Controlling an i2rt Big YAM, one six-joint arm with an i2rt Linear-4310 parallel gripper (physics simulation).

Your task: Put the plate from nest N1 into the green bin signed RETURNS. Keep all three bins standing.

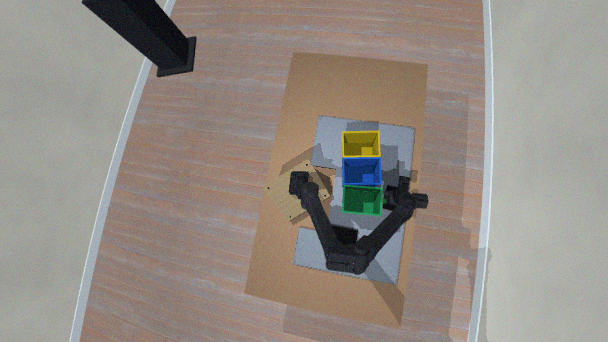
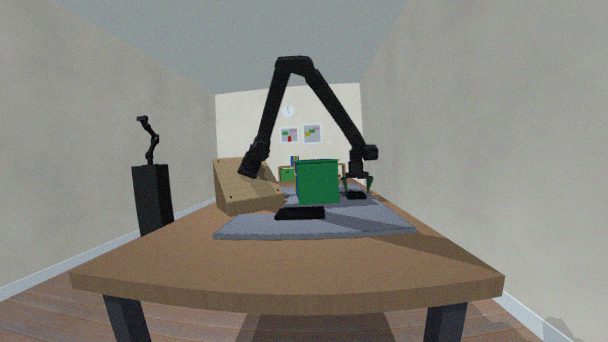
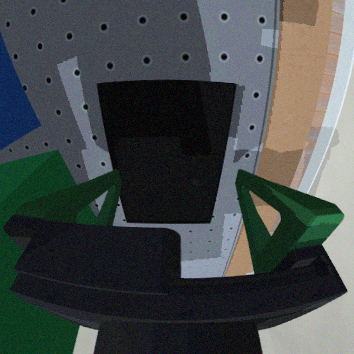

Observation:
In view: the gripper (image 3: pixel 177 175), a green bin (image 2: pixel 318 182), a blue bin (image 1: pixel 360 171), a yellow bin (image 1: pixel 354 143) and a flat black plate (image 3: pixel 167 137).
The green bin also shows in image 1 (image 1: pixel 364 200). Image 3 misses the yellow bin: it is out of frame.

